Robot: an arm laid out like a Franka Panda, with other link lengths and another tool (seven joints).
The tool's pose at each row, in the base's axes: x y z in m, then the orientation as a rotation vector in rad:
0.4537 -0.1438 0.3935 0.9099 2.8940 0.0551
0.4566 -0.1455 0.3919 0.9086 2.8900 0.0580
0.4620 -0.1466 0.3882 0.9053 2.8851 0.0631
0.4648 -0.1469 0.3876 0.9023 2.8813 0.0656
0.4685 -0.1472 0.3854 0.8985 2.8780 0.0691
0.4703 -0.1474 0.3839 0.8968 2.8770 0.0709
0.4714 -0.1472 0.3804 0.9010 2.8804 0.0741
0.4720 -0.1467 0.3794 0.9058 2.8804 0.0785
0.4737 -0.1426 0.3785 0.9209 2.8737 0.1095
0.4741 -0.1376 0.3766 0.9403 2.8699 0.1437
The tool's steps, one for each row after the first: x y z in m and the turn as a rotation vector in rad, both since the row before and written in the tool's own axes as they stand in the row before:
-0.0032 0.0001 0.0019 -0.0031 -0.0034 0.0000
-0.0047 0.0019 0.0043 -0.0050 -0.0042 -0.0010
-0.0024 0.0013 0.0009 -0.0030 -0.0037 -0.0011
-0.0030 0.0017 0.0027 -0.0036 -0.0032 -0.0017
-0.0014 0.0007 0.0017 -0.0016 -0.0010 -0.0008
-0.0004 0.0005 0.0036 -0.0005 0.0049 0.0022
-0.0001 0.0007 0.0011 -0.0021 0.0022 0.0032
0.0011 0.0042 0.0012 -0.0193 0.0048 0.0120
0.0028 0.0041 0.0021 -0.0197 0.0097 0.0144

